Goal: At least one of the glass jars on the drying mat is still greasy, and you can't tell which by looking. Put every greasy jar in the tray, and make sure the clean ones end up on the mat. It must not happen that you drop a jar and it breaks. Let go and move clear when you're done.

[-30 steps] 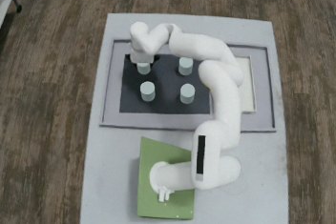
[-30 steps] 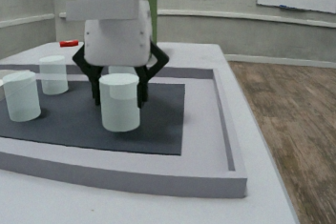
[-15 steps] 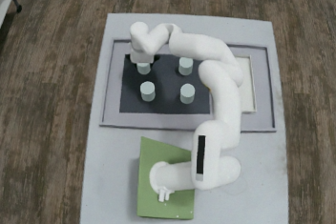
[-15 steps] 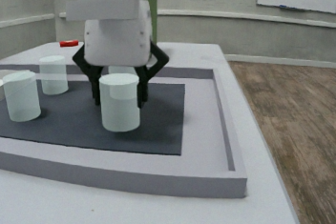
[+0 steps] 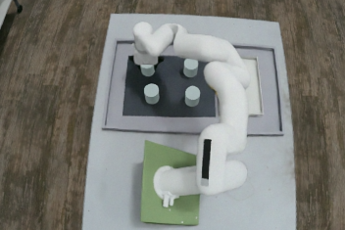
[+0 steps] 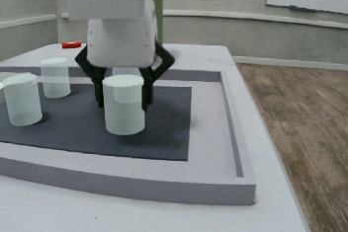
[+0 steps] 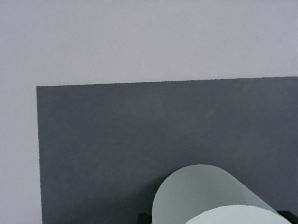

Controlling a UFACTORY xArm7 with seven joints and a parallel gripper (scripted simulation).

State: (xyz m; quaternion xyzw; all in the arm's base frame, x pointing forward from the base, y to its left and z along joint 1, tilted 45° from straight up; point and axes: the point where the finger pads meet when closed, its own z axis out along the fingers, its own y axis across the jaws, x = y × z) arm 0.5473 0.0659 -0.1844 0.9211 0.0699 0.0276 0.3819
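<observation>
My gripper is now 1 cm past the cream tray, 43 cm to the left of it and 5 cm above it. Also, from my hand: dark drying mat 5 cm behind, 11 cm to the right, 5 cm below; then small red object 74 cm behind, 58 cm to the right, 4 cm below.
</observation>
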